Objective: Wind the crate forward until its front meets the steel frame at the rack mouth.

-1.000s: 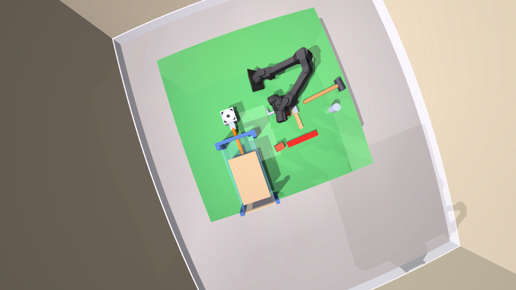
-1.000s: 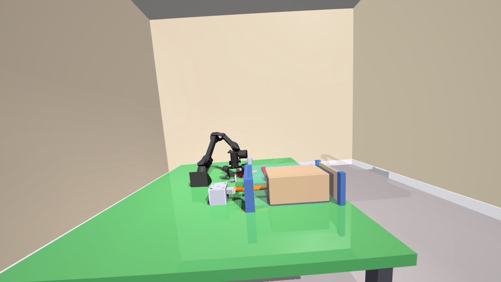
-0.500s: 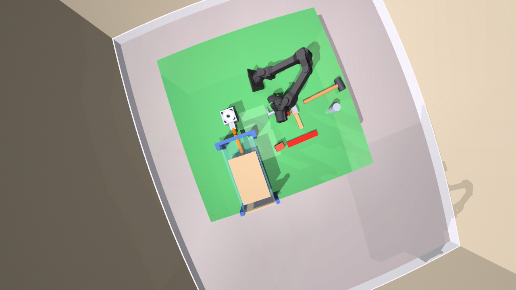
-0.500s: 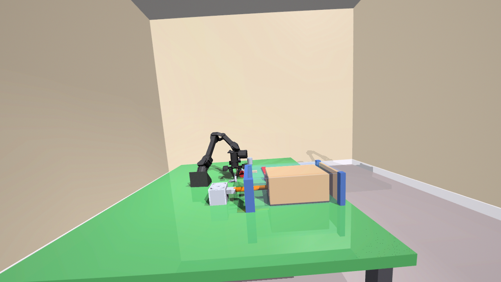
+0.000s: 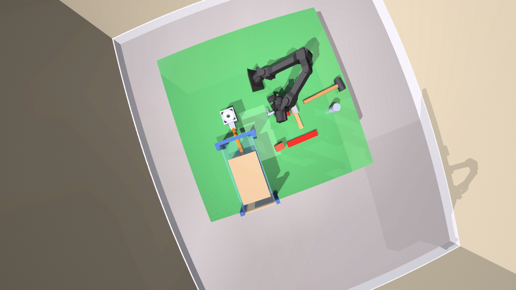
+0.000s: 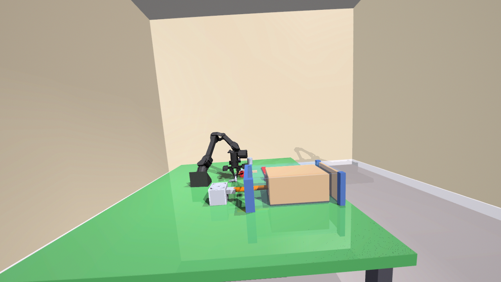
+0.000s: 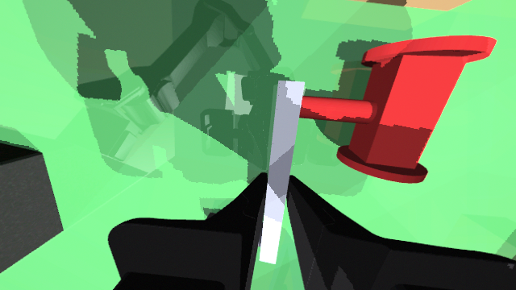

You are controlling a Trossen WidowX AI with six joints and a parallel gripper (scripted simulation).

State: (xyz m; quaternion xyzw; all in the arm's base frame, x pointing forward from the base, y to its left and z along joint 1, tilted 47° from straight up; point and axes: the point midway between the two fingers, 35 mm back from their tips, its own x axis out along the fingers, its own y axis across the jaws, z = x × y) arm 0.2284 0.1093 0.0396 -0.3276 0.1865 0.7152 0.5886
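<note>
The red knob is 3 cm ahead of my gripper tip and 6 cm to the left of it. The rest, counted from my gripper tip: brush (6 cm ahead, 14 cm to the left, 1 cm above); then winch handle (1 cm ahead, 1 cm to the left); then long red bar (23 cm ahead, 15 cm to the left).
</note>
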